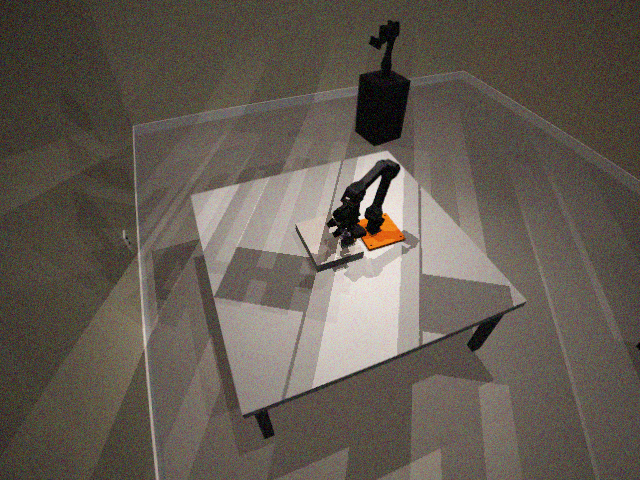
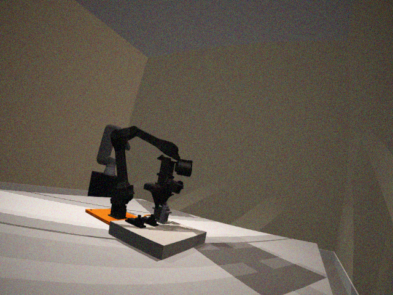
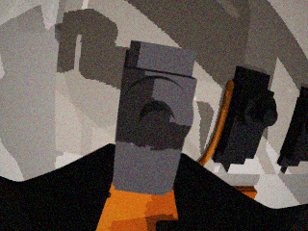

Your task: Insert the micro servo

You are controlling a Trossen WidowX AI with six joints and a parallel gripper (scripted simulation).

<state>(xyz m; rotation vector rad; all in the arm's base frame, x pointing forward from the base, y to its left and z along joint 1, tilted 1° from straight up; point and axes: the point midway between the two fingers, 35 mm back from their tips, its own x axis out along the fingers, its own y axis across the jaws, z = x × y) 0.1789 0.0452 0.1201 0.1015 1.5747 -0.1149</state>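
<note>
Now: the pale grey deck 110 mm ahead of my gripper tip, 90 mm to the right of it and 80 mm below it.
</note>
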